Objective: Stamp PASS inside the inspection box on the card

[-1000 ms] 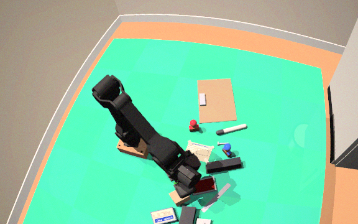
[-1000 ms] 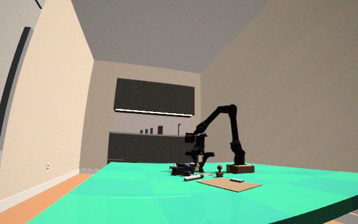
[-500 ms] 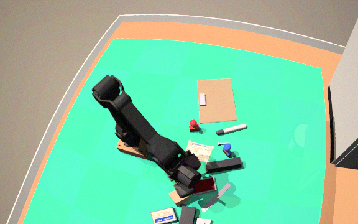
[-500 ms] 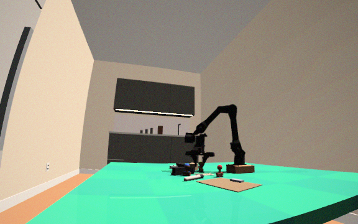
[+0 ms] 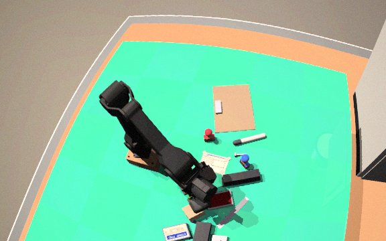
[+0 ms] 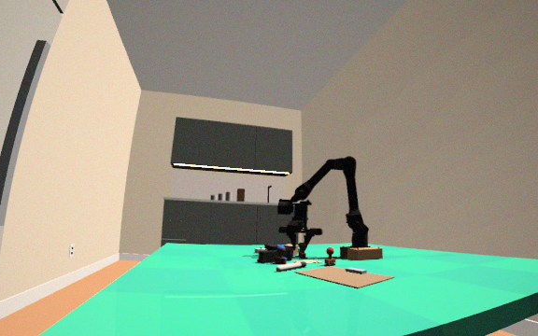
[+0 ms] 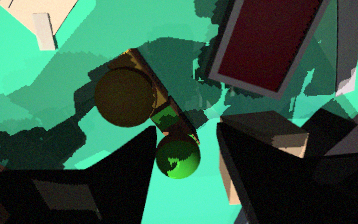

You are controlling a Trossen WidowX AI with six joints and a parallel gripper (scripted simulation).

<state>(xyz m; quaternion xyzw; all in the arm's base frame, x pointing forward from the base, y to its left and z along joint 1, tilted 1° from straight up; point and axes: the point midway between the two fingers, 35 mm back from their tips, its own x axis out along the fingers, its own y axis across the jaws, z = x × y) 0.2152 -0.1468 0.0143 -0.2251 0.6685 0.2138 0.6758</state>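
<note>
Right now the green-knobbed stamp is 1 cm below my gripper tip and 1 cm behind it. The rest, counted from my gripper tip: yellow-knobbed stamp: 4 cm to the left, 1 cm below, 1 cm ahead; then red ink pad: 9 cm ahead, 2 cm below, 1 cm to the right; then cream card: 14 cm to the left, 5 cm ahead, 3 cm below.
</note>
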